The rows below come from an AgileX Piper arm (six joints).
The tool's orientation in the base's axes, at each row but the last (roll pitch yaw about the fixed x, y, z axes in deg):
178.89 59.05 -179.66
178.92 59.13 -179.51
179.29 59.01 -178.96
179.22 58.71 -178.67
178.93 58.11 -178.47
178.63 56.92 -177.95
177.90 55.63 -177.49
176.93 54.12 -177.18
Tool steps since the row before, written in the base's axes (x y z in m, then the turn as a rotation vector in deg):
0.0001 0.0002 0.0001 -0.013 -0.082 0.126
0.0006 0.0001 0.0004 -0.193 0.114 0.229
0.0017 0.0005 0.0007 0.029 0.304 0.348
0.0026 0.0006 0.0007 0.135 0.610 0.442
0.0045 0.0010 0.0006 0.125 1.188 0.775
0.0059 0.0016 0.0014 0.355 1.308 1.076
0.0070 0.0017 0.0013 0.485 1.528 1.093
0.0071 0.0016 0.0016 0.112 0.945 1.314
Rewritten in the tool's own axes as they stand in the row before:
-0.0001 0.0002 0.0000 -0.101 -0.080 -0.078
-0.0007 0.0001 0.0003 -0.098 0.121 -0.280
-0.0015 0.0005 0.0011 -0.316 0.305 -0.146
-0.0020 0.0005 0.0019 -0.455 0.608 -0.094
-0.0029 0.0008 0.0035 -0.741 1.189 -0.254
-0.0044 0.0013 0.0043 -1.121 1.300 -0.220
-0.0051 0.0012 0.0051 -1.213 1.510 -0.107
-0.0055 0.0010 0.0049 -1.157 0.971 -0.591

